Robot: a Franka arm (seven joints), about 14 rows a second.
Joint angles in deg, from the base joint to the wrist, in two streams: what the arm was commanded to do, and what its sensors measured. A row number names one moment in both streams.
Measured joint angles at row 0: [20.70, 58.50, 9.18, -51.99, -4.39, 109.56, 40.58]
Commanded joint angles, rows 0 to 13: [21.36, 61.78, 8.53, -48.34, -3.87, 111.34, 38.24]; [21.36, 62.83, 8.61, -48.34, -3.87, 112.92, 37.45]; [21.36, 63.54, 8.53, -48.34, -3.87, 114.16, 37.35]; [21.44, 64.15, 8.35, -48.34, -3.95, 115.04, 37.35]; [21.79, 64.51, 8.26, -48.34, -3.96, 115.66, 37.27]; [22.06, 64.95, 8.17, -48.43, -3.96, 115.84, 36.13]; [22.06, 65.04, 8.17, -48.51, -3.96, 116.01, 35.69]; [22.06, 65.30, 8.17, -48.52, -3.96, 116.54, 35.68]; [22.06, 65.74, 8.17, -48.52, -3.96, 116.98, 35.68]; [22.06, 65.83, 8.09, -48.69, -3.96, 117.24, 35.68]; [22.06, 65.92, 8.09, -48.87, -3.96, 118.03, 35.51]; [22.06, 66.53, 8.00, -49.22, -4.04, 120.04, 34.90]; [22.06, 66.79, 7.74, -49.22, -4.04, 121.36, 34.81]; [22.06, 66.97, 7.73, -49.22, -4.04, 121.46, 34.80]
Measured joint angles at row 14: [21.21, 65.53, 8.74, -51.54, -4.39, 120.37, 36.21]
